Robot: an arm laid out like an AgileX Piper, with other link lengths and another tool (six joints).
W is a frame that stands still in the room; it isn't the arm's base.
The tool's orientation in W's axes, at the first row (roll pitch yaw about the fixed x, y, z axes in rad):
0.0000, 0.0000, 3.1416
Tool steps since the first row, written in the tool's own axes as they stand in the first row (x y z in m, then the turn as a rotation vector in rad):
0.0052, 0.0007, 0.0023, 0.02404, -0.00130, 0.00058
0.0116, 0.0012, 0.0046, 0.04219, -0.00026, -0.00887
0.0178, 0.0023, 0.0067, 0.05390, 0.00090, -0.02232
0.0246, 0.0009, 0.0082, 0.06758, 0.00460, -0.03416
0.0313, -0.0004, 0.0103, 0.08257, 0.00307, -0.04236
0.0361, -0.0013, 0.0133, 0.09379, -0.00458, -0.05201
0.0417, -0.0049, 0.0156, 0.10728, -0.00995, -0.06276
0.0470, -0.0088, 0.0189, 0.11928, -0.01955, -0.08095
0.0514, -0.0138, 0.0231, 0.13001, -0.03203, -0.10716
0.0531, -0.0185, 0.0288, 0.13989, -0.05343, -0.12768
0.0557, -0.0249, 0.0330, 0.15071, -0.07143, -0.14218
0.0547, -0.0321, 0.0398, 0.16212, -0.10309, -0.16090
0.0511, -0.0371, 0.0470, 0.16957, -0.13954, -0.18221
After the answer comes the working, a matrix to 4 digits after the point.
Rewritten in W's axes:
-0.0052, -0.0007, 0.0023, -0.02404, 0.00130, 0.00058
-0.0116, -0.0012, 0.0046, -0.04219, 0.00026, -0.00887
-0.0178, -0.0023, 0.0067, -0.05390, -0.00090, -0.02232
-0.0246, -0.0009, 0.0082, -0.06758, -0.00460, -0.03416
-0.0313, 0.0004, 0.0103, -0.08257, -0.00307, -0.04236
-0.0361, 0.0013, 0.0133, -0.09379, 0.00458, -0.05201
-0.0417, 0.0049, 0.0156, -0.10728, 0.00995, -0.06276
-0.0470, 0.0088, 0.0189, -0.11928, 0.01955, -0.08095
-0.0514, 0.0138, 0.0231, -0.13001, 0.03203, -0.10716
-0.0531, 0.0185, 0.0288, -0.13989, 0.05343, -0.12768
-0.0557, 0.0249, 0.0330, -0.15071, 0.07143, -0.14218
-0.0547, 0.0321, 0.0398, -0.16212, 0.10309, -0.16090
-0.0511, 0.0371, 0.0470, -0.16957, 0.13954, -0.18221

The tool's axes in the first row as the columns of a matrix, in W's axes (rounded; the answer above uses it unrounded):
-1.0000, 0.0000, 0.0000
0.0000, -1.0000, 0.0000
0.0000, 0.0000, 1.0000

